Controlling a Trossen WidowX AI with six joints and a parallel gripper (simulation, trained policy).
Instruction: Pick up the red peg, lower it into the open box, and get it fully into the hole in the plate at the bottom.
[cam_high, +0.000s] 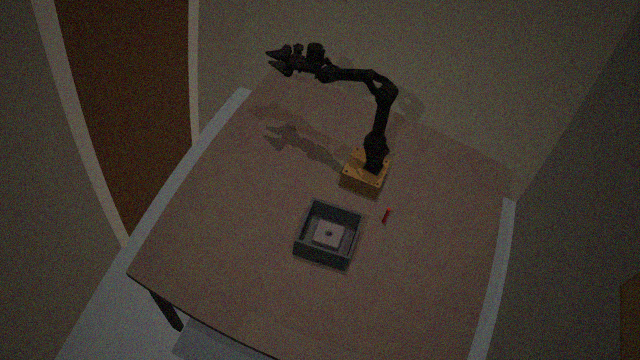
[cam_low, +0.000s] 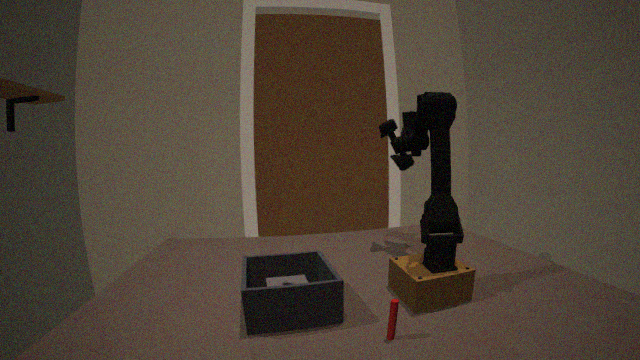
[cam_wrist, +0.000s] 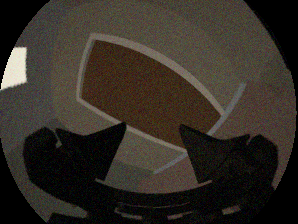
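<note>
The red peg is 66 cm to the left of my gripper tip, 32 cm below it and 15 cm ahead of it. Round my gripper tip: dark box (52 cm to the left, 35 cm ahead, 34 cm below); then plate (52 cm to the left, 35 cm ahead, 32 cm below).
</note>
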